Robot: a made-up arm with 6 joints. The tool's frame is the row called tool.
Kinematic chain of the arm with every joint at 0, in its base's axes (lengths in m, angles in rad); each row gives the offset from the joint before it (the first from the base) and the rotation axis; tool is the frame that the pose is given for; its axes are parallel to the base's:
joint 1: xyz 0 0 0.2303 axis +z
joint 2: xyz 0 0 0 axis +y
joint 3: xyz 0 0 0.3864 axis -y
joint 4: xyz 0 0 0 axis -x
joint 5: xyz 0.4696 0 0 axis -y
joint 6: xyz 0 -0.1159 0 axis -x
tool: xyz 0 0 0
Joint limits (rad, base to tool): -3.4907..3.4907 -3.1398..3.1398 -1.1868..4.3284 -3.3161..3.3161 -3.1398..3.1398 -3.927..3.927
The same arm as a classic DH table. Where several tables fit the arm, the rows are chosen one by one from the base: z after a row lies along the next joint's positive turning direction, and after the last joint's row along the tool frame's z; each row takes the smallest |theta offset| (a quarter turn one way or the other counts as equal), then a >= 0, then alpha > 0; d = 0 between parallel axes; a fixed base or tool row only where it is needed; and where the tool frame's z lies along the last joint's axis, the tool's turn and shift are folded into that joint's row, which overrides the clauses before.
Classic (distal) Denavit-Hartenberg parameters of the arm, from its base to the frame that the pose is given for. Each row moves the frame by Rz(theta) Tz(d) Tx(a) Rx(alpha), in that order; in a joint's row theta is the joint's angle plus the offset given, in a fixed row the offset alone. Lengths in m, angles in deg.
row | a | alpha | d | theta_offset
joint 1 | 0.0000 | -90.00 | 0.2303 | 0.00
joint 2 | 0.3864 | 180.00 | 0.0000 | -90.00
joint 3 | 0.0000 | -90.00 | 0.0000 | 0.00
joint 4 | 0.0000 | 90.00 | -0.4696 | 0.00
joint 5 | 0.0000 | -90.00 | 0.1159 | 0.00
joint 6 | 0.0000 | 90.00 | 0.0000 | 90.00
tool (fixed) | 0.0000 | 0.00 | 0.0000 | -90.00
Joint limits (deg, base to tool): -200.00..200.00 -179.90..179.90 -68.00..248.00 -190.00..190.00 -179.90..179.90 -225.00..225.00

